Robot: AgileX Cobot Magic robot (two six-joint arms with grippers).
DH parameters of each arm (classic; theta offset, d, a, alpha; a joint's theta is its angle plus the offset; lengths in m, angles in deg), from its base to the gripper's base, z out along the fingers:
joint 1: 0 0.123 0 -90
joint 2: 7.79 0 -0.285 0
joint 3: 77.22 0 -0.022 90
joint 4: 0 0.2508 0 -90
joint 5: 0 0 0.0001 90
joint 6: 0 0.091 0 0
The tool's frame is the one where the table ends.
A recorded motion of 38 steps. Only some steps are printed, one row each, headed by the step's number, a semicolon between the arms.
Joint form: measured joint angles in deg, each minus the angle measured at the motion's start. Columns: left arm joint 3, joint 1, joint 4, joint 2, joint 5, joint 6; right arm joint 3, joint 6, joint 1, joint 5, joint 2, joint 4.
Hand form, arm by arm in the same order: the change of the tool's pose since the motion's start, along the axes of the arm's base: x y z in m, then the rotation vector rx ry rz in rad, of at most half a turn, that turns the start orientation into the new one. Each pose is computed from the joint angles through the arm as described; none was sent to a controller.
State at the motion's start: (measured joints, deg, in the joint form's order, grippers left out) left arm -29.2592 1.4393 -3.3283 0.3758 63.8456 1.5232; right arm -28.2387 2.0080 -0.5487 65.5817 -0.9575 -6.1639
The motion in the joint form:
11: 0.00 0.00 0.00 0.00 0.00 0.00; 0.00 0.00 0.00 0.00 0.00 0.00
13: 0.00 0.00 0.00 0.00 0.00 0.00; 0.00 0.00 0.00 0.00 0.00 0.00
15: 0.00 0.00 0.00 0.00 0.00 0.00; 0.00 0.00 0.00 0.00 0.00 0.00
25: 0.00 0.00 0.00 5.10 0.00 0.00; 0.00 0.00 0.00 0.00 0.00 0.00
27: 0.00 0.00 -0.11 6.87 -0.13 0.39; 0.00 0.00 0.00 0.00 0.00 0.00
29: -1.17 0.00 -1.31 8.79 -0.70 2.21; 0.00 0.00 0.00 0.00 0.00 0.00
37: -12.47 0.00 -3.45 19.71 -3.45 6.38; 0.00 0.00 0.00 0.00 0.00 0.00
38: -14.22 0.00 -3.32 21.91 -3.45 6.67; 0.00 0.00 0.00 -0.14 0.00 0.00
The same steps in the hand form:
11: 0.0000 0.0000 0.0000 0.0000 0.0000 0.0000; 0.0000 0.0000 0.0000 0.0000 0.0000 0.0000
13: 0.0000 0.0000 0.0000 0.0000 0.0000 0.0000; 0.0000 0.0000 0.0000 0.0000 0.0000 0.0000
15: 0.0000 0.0000 0.0000 0.0000 0.0000 0.0000; 0.0000 0.0000 0.0000 0.0000 0.0000 0.0000
25: 0.0136 0.0003 0.0001 -0.0022 0.0890 0.0000; 0.0000 0.0000 0.0000 0.0000 0.0000 0.0000
27: 0.0185 0.0003 0.0000 0.0010 0.1173 -0.0046; 0.0000 0.0000 0.0000 0.0000 0.0000 0.0000
29: 0.0227 -0.0013 0.0062 0.0090 0.1187 -0.0319; 0.0000 0.0000 0.0000 0.0000 0.0000 0.0000
37: 0.0453 -0.0035 0.0621 0.0383 0.0587 -0.0842; 0.0000 0.0000 0.0000 0.0000 0.0000 0.0000
38: 0.0512 -0.0031 0.0694 0.0441 0.0664 -0.0859; 0.0001 0.0000 0.0002 -0.0002 -0.0024 0.0002

